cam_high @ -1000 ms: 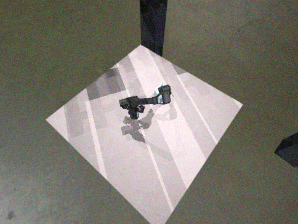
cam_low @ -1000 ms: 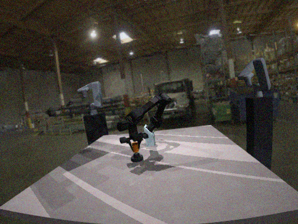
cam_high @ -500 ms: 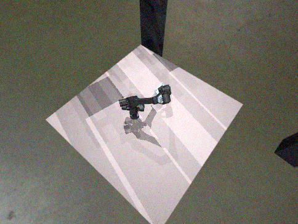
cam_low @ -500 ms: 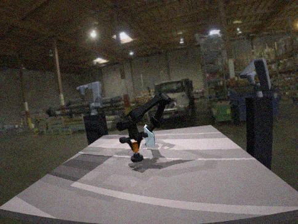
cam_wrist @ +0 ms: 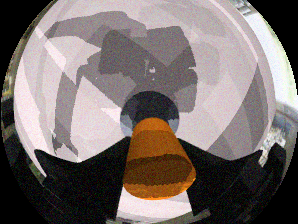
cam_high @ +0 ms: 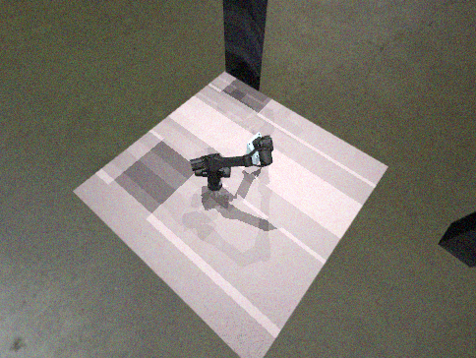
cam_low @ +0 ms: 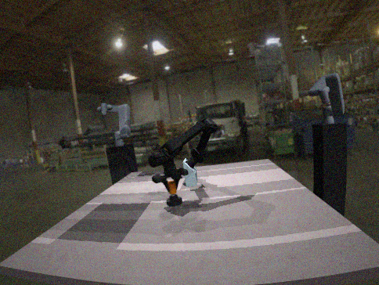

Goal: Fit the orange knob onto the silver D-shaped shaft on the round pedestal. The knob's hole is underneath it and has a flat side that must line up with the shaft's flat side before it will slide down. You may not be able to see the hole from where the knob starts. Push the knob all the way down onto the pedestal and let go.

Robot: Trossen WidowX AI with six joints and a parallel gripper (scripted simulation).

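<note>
The orange knob lies 30 mm above my gripper tip. Round my gripper tip: dark round pedestal: 40 mm below.
</note>
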